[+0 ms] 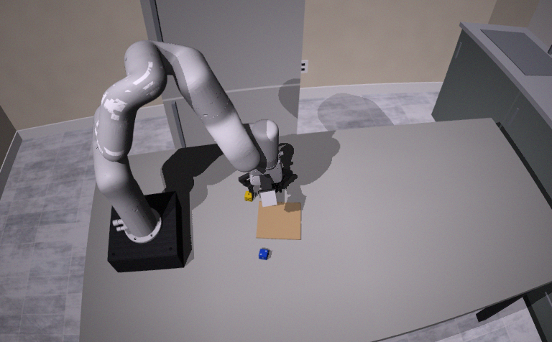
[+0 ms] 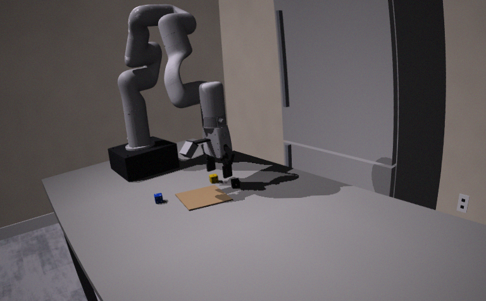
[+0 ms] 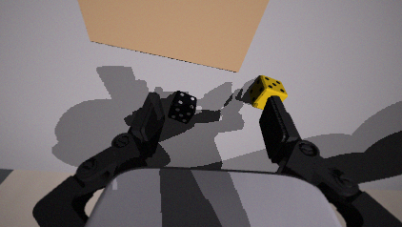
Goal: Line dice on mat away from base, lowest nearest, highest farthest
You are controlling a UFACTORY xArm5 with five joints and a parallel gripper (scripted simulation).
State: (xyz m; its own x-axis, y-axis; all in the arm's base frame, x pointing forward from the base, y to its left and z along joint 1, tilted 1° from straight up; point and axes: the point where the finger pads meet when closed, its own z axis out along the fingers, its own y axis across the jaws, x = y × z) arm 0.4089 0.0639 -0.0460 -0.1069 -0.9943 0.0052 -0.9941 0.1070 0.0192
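The black die is 4 cm below my hand, 4 cm ahead of it and 3 cm to the left of it. Round my hand: blue die (21 cm to the right, 6 cm behind, 4 cm below); then mat (9 cm to the right, 6 cm below, 2 cm ahead); then yellow die (5 cm behind, 4 cm below, 2 cm to the left).
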